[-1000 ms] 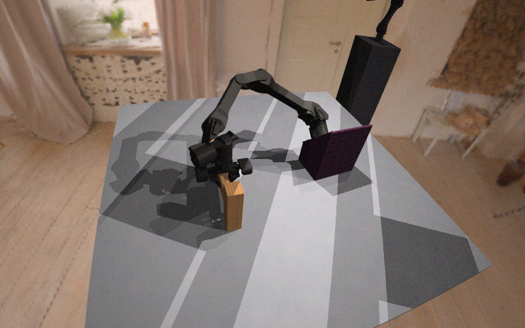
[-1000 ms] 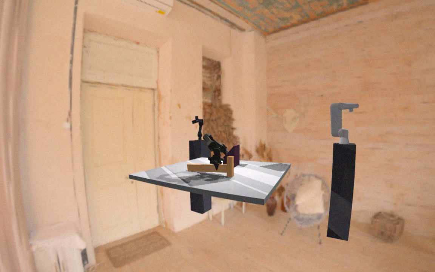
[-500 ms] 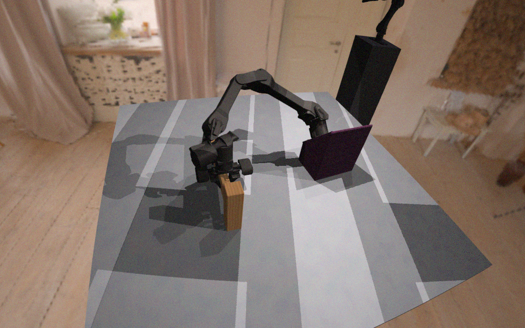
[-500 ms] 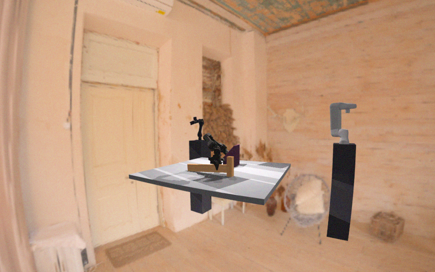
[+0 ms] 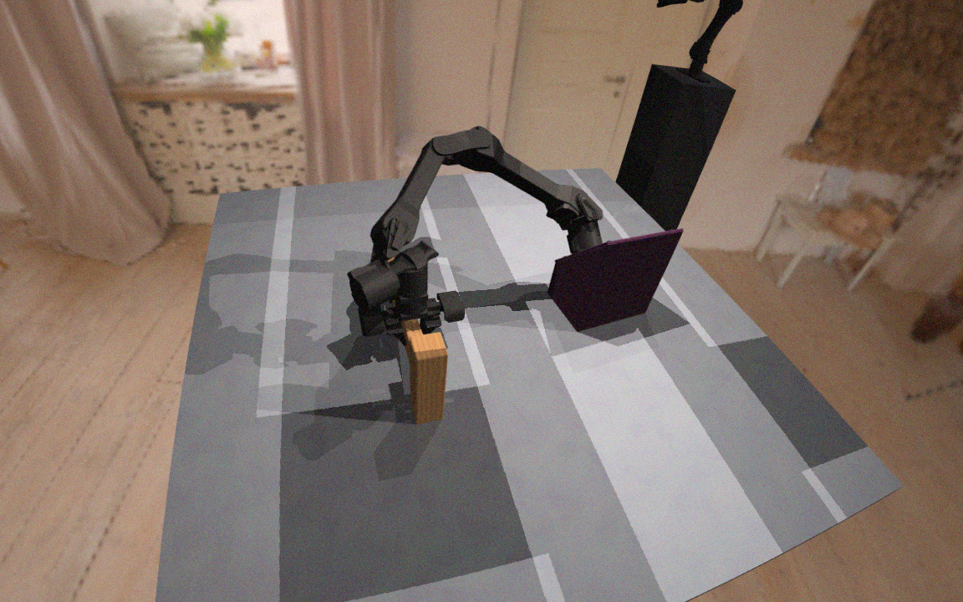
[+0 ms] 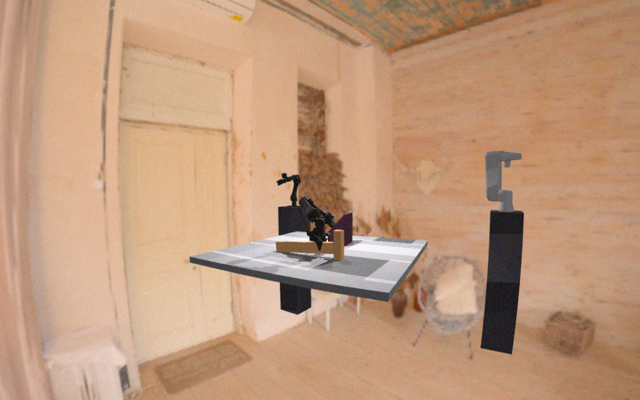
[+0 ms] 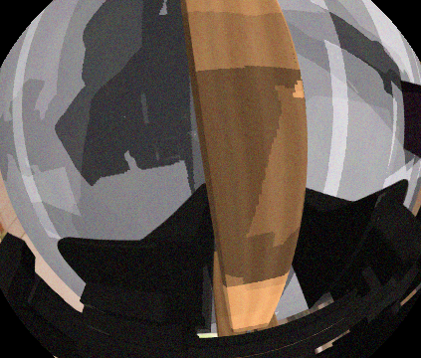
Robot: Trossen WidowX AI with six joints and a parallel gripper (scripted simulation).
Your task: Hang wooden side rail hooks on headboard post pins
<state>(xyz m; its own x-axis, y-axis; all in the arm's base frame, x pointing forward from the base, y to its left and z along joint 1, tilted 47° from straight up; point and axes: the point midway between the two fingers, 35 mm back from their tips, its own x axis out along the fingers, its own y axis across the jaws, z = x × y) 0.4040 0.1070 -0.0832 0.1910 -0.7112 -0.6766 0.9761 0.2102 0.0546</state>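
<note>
Now: gripper tip 13 cm to the right of the wooden headboard post, 4 cm below it and 1 cm past it.
</note>
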